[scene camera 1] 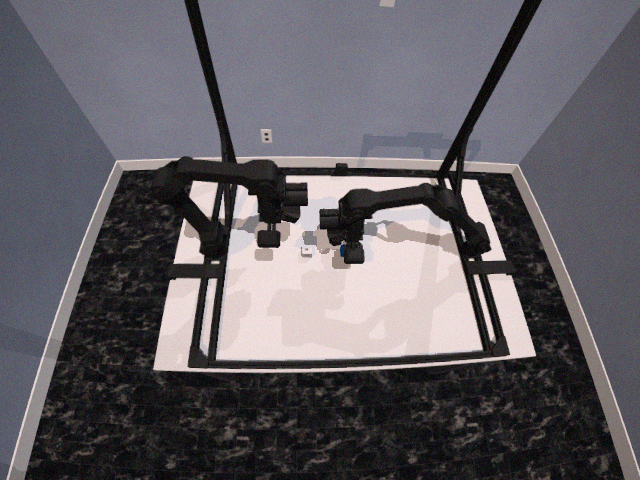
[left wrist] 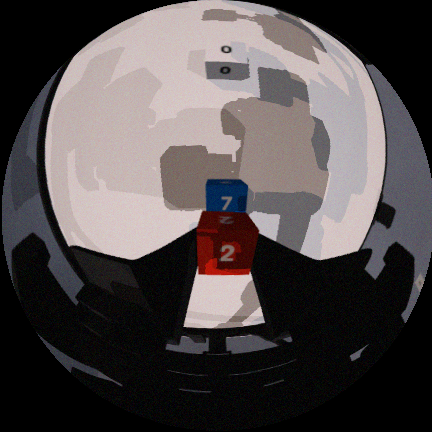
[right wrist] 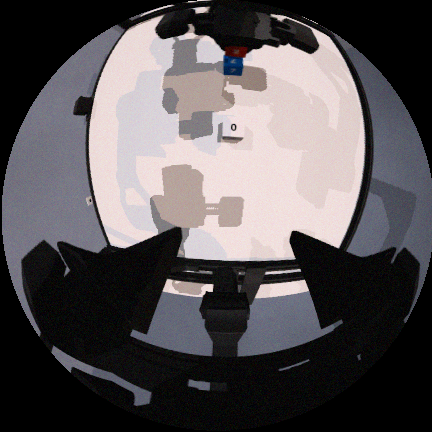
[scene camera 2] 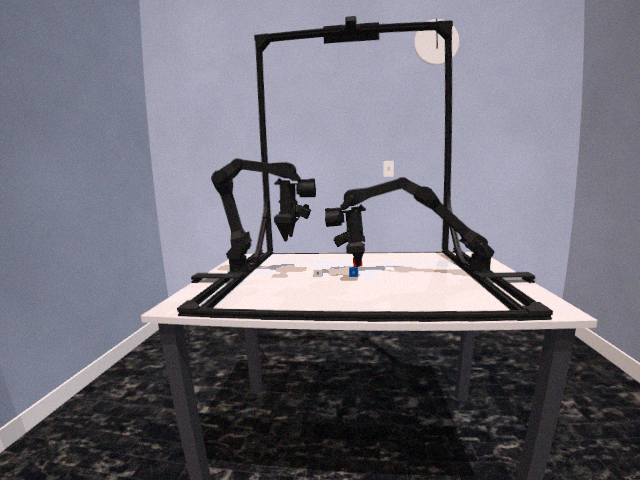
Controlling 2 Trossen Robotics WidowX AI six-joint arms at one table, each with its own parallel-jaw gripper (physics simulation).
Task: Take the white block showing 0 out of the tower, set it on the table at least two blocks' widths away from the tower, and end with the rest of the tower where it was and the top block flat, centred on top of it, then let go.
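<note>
The white 0 block sits flat on the table, several block widths from the blue 7 block, which is also on the table. My left gripper is shut on the red 2 block. The red block is close to the blue one, higher and slightly right of it in scene camera 2; whether they touch is unclear. My right gripper is open and empty, raised left of the white block.
The white table carries a black frame around its edges, with tall uprights. The two arms reach inward from opposite sides, and their wrists are fairly close above the blocks. Arm shadows cross the table.
</note>
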